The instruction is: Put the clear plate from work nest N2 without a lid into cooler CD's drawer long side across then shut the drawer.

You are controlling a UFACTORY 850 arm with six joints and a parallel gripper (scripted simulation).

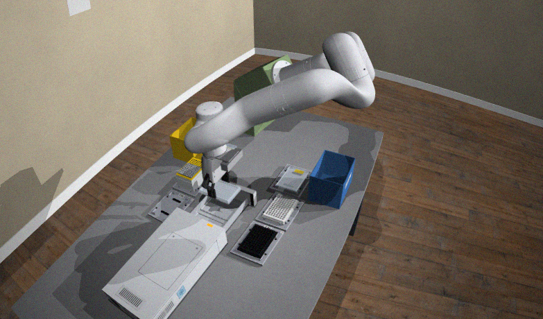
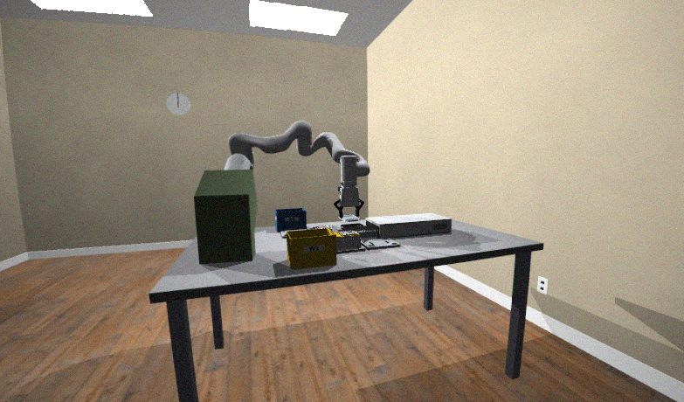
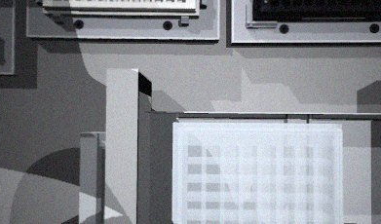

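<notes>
The cooler drawer lies 40 mm ahead of my hand and 80 mm below it. Also, from my hand: clear plate 10 mm below; then black plate 80 mm ahead, 190 mm to the left, 100 mm below; then white cooler 190 mm ahead, 80 mm below.
</notes>
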